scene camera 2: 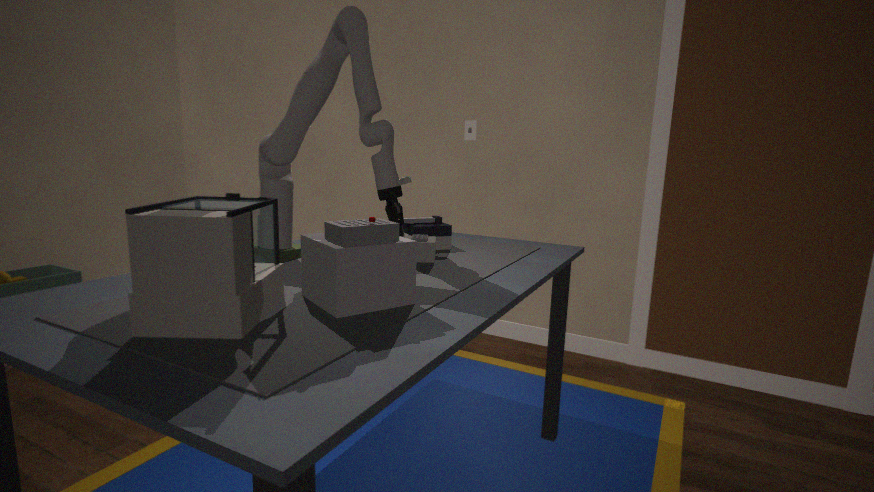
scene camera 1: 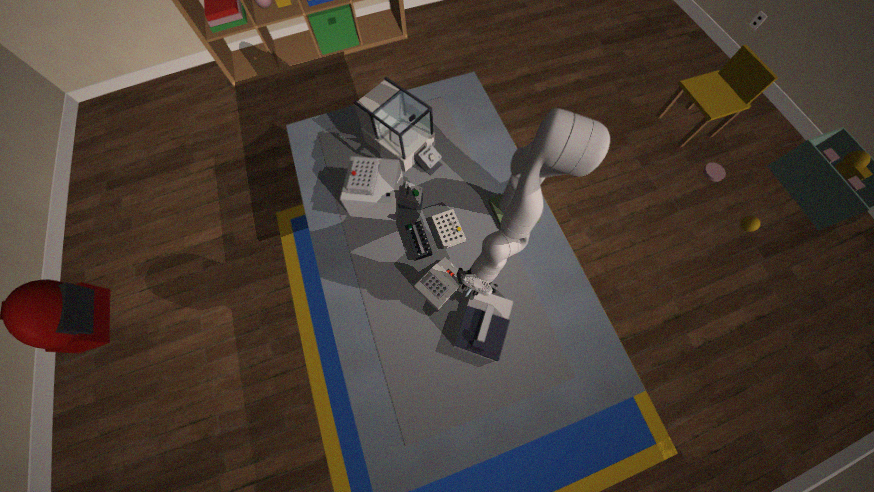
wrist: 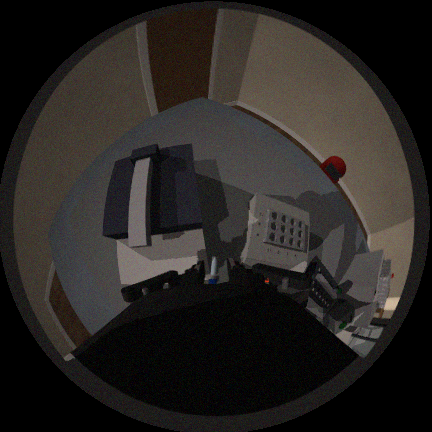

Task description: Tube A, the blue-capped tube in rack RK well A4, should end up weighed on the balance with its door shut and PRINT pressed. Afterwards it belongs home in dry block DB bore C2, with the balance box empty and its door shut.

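Places are measured from the arm's base along level axes (x up, y ahead, z left), in centimetres.
Where they show: gripper, fingertip midpoint: [scene camera 1: 469, 290] [wrist: 215, 266].
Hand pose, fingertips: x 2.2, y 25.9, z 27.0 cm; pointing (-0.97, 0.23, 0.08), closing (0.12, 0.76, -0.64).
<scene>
After its pixels a point has its place.
A small blue-capped tube [wrist: 214, 265] {z 26.6, x -1.6, y 25.8 cm} shows between the fingertips in the wrist view, cap towards the gripper, with a gap on each side; what supports it is unclear. My gripper [scene camera 1: 469, 292] {z 27.0, x 2.2, y 25.9 cm} [scene camera 2: 401, 231] {z 27.0, x 2.2, y 25.9 cm} [wrist: 215, 266] {z 27.0, x 2.2, y 25.9 cm} is partly open, low between the grey block and the dark-lidded box. The white rack [scene camera 1: 445, 238] {z 5.9, x 0.4, y 27.8 cm} holds a yellow-capped tube; no blue cap is clear there. The grey block with a grid of bores [scene camera 1: 434, 285] {z 21.8, x 1.4, y 36.4 cm} [wrist: 256, 235] {z 25.9, x 3.5, y 32.4 cm} stands beside the gripper. The glass-walled balance [scene camera 1: 400, 148] {z -30.0, x 9.4, y 34.7 cm} [scene camera 2: 182, 275] {z -52.6, x 8.1, y 39.8 cm} is at the far end; its door state is unclear.
A dark-lidded white box [scene camera 1: 498, 341] {z 45.2, x 5.3, y 22.5 cm} [scene camera 2: 441, 229] {z 39.5, x 4.2, y 33.6 cm} [wrist: 172, 195] {z 36.7, x 5.3, y 27.9 cm} stands close to the gripper. A black rack [scene camera 1: 418, 239] {z 4.3, x 2.1, y 37.3 cm} stands beside the white rack. A large white box [scene camera 1: 368, 204] {z -10.6, x 8.8, y 50.9 cm} [scene camera 2: 366, 278] {z -25.1, x 4.4, y 55.4 cm} carries a block with a red cap. A small device [scene camera 1: 428, 158] {z -26.3, x 4.2, y 24.7 cm} sits beside the balance.
</scene>
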